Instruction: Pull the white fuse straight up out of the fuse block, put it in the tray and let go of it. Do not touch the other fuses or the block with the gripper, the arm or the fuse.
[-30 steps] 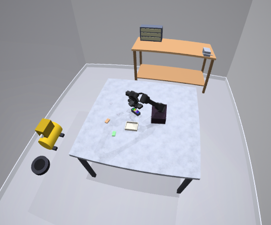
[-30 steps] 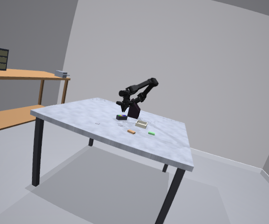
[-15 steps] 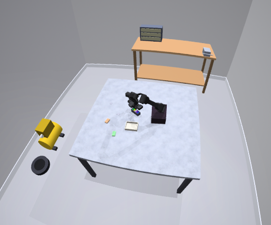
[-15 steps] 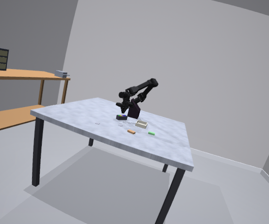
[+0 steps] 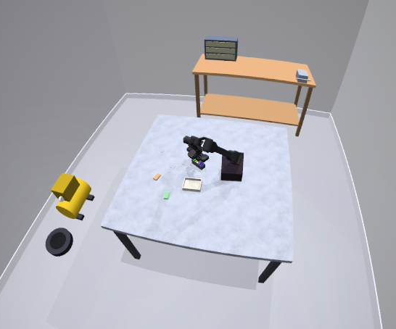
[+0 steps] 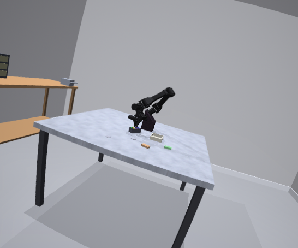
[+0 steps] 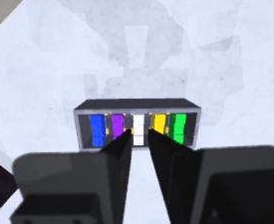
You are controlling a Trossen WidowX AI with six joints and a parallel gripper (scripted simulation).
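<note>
My gripper tip is 20 mm above the white fuse. Also, from my gripper tip: purple fuse 20 mm below, 10 mm to the left, 10 mm behind; then green fuse 30 mm ahead, 20 mm to the right, 20 mm below; then yellow fuse 20 mm below, 10 mm to the right, 10 mm ahead.
</note>
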